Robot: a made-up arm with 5 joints.
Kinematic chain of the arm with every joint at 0, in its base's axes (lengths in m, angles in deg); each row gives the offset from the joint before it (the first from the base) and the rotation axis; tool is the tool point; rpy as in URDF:
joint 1: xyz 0.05 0 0.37 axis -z
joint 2: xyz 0 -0.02 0.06 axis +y
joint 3: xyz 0.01 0 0.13 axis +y
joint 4: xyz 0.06 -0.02 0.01 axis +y
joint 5: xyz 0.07 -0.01 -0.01 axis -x
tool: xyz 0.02 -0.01 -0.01 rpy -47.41 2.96 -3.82
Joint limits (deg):
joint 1: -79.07..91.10
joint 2: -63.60..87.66
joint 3: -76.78..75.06
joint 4: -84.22..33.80
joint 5: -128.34..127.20
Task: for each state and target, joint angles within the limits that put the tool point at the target. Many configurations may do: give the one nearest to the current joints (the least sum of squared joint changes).
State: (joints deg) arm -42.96 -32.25 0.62 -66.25 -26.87
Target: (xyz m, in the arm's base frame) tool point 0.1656 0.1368 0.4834
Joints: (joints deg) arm -67.25 12.04 36.89 -42.88 -29.84
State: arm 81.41 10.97 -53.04 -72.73 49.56
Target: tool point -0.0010 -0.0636 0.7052
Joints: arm 76.93 5.13 -62.76 -36.39 38.95
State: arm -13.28 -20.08 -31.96 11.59 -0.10
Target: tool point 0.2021 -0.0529 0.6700
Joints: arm -2.91 23.26 -69.59 -19.56 3.24
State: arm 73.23 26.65 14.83 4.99 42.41
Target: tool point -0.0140 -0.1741 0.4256
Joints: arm 89.96 30.59 14.71 4.50 42.50
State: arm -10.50 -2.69 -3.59 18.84 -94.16
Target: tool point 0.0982 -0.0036 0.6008
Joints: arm -47.11 -46.87 -5.09 27.82 -104.89
